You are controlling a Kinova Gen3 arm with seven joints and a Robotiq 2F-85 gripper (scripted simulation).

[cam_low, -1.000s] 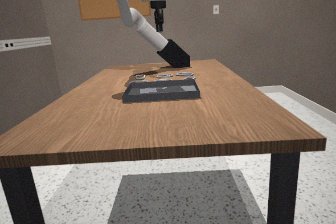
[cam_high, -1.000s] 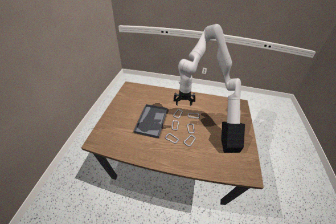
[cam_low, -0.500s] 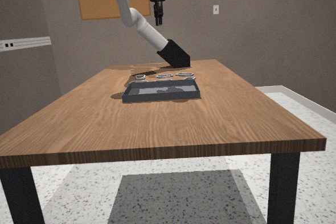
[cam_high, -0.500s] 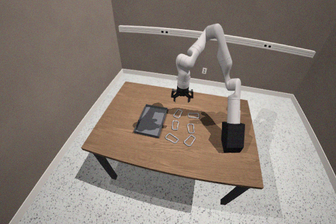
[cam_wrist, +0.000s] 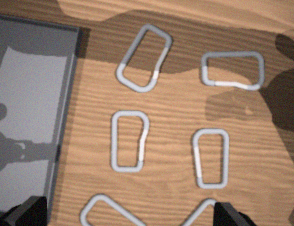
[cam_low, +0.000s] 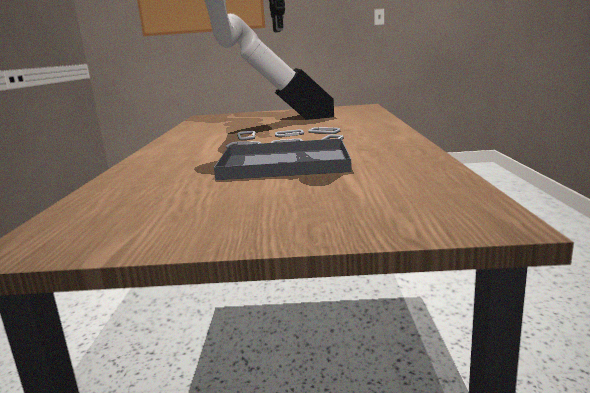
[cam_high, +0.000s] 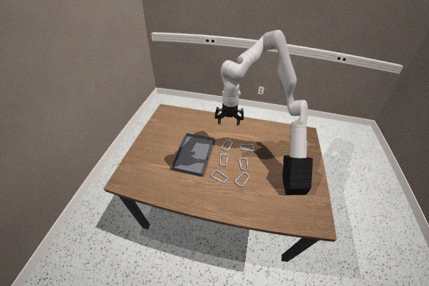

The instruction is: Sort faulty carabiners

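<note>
My gripper is now 320 mm above the carabiner gate, 160 mm past it and 110 mm to the right of it. From my hand the other things lie so: grey tray 310 mm below, 210 mm ahead, 10 mm to the left.
</note>
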